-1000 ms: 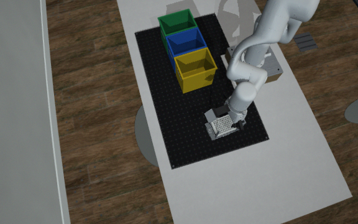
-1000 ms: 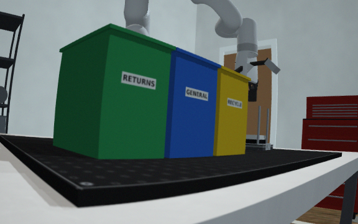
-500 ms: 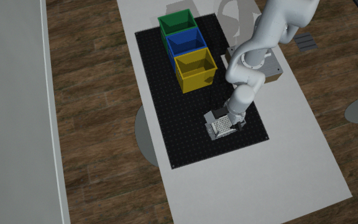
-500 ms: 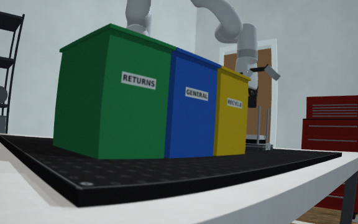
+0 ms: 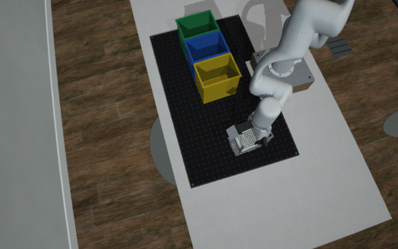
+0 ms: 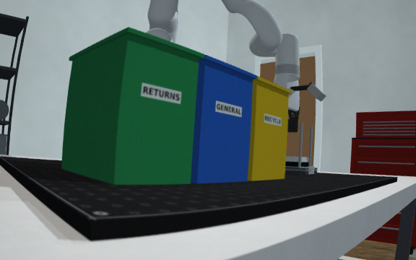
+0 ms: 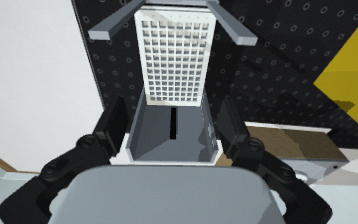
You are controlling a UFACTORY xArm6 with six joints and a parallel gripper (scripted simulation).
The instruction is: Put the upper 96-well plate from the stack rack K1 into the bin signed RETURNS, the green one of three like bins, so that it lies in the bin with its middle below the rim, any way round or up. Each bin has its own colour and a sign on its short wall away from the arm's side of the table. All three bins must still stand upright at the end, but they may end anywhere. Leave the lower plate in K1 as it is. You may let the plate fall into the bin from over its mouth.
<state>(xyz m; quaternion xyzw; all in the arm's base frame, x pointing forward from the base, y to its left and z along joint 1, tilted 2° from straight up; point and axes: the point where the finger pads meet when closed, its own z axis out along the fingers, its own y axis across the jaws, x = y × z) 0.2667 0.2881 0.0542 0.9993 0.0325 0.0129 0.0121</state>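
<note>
My hand is 90 mm above the white 96-well plate. The rest, counted from my hand: yellow recycle bin (310 mm to the right, 60 mm ahead, 40 mm below); dark plate (100 mm below); blue general bin (440 mm to the right, 60 mm ahead, 40 mm below).
</note>
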